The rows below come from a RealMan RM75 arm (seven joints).
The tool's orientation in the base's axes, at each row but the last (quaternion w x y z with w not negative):
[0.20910 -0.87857 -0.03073 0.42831]
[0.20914 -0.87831 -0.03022 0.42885]
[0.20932 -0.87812 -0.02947 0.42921]
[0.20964 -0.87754 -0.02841 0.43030]
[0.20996 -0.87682 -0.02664 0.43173]
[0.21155 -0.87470 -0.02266 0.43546]
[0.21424 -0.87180 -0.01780 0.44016]
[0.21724 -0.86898 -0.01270 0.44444]
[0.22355 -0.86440 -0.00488 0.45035]
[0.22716 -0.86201 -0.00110 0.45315]
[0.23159 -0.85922 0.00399 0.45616]
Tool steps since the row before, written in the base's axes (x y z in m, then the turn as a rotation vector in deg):
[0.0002 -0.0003 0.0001 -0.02 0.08 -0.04]
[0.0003 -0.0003 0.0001 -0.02 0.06 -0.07]
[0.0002 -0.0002 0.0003 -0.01 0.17 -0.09]
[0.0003 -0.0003 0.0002 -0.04 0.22 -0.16]
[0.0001 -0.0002 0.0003 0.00 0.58 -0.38]
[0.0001 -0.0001 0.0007 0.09 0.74 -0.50]
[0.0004 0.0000 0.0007 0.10 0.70 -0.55]
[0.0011 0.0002 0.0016 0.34 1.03 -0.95]
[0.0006 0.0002 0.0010 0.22 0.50 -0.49]
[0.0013 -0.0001 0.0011 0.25 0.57 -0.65]
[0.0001 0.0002 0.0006 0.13 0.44 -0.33]
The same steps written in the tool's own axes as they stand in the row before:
[0.0000 0.0002 -0.0003 0.04 -0.05 0.06]
[0.0000 0.0002 -0.0004 0.05 -0.02 0.07]
[-0.0001 0.0000 -0.0004 0.10 -0.12 0.11]
[0.0000 0.0002 -0.0004 0.14 -0.13 0.19]
[-0.0002 0.0001 -0.0003 0.42 -0.38 0.41]
[-0.0005 -0.0002 -0.0005 0.60 -0.49 0.46]
[-0.0003 -0.0003 -0.0007 0.63 -0.44 0.46]
[-0.0005 -0.0010 -0.0016 1.16 -0.62 0.60]
[-0.0004 -0.0007 -0.0009 0.62 -0.30 0.26]
[-0.0001 -0.0006 -0.0016 0.77 -0.31 0.34]
[-0.0004 -0.0004 -0.0003 0.43 -0.29 0.23]

